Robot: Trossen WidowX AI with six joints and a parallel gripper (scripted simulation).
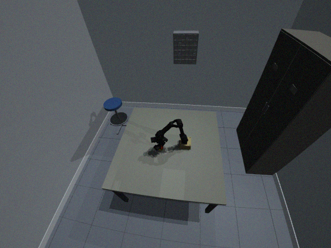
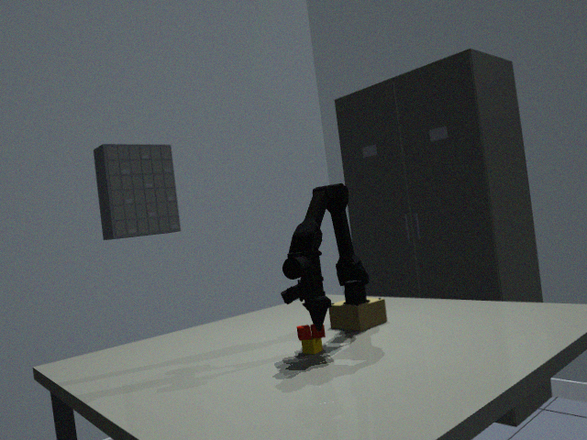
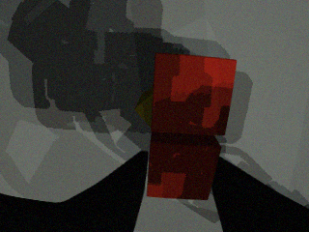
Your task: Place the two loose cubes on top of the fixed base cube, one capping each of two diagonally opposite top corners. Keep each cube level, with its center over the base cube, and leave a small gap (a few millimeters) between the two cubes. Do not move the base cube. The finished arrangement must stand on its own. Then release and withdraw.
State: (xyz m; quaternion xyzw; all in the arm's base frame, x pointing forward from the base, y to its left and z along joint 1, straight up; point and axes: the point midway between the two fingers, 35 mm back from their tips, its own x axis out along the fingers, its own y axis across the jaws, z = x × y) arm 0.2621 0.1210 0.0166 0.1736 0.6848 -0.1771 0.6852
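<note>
My gripper tip is now 40 mm above the yellow cube, 20 mm short of it and 10 mm to the left of it.
</note>
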